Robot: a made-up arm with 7 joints.
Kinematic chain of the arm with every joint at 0, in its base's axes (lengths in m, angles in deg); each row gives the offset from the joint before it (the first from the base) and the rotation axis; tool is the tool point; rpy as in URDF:
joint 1: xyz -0.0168 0.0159 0.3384 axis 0 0.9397 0.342
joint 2: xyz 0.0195 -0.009 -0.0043 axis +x
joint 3: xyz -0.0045 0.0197 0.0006 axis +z
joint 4: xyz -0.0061 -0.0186 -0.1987 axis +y
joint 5: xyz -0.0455 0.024 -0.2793 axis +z
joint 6: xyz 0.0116 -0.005 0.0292 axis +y
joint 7: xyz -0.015 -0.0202 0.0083 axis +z
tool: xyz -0.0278 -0.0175 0.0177 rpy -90 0 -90
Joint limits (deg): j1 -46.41..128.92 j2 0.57..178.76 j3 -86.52..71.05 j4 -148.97..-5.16 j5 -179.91..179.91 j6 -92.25..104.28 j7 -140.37..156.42
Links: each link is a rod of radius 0.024 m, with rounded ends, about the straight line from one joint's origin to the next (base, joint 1, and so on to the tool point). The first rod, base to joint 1, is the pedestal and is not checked.
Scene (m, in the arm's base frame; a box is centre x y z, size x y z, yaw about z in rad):
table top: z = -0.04
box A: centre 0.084 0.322 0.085 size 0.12 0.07 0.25 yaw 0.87
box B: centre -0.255 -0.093 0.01 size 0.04 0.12 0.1 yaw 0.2
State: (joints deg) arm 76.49 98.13 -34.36 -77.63 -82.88 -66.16 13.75
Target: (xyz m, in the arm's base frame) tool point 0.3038 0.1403 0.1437
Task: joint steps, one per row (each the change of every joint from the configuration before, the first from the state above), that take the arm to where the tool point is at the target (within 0.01 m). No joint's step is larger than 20 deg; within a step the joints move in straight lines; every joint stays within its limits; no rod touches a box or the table.
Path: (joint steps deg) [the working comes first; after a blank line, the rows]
Joints at the target: 79.88 162.33 14.16 -96.73 -92.00 -68.26 8.40
Straight joint move there: touches box A.

1: 1.63 14.21 -1.58 6.10 -19.41 -0.16 -4.30
2: 1.63 14.20 -1.59 6.10 -19.40 -0.17 -4.29
3: 1.63 14.21 -1.58 6.10 -19.41 -0.16 -4.30
4: 1.63 14.20 -1.58 6.11 -19.40 -0.16 -4.29
5: 1.63 14.21 -1.59 6.10 -19.41 -0.16 -4.30
6: -2.41 -6.54 18.80 -15.99 15.22 5.47 -4.24
7: -2.42 -6.55 18.80 -15.99 15.21 5.48 -4.25
8: -2.42 -6.54 18.80 -15.99 15.22 5.48 -4.25
9: -2.41 -6.54 18.79 -15.99 15.21 5.48 -4.25
10: 2.45 9.67 -9.38 7.18 13.53 -11.60 16.56
11: 2.45 9.67 -9.37 7.17 13.52 -11.60 16.56

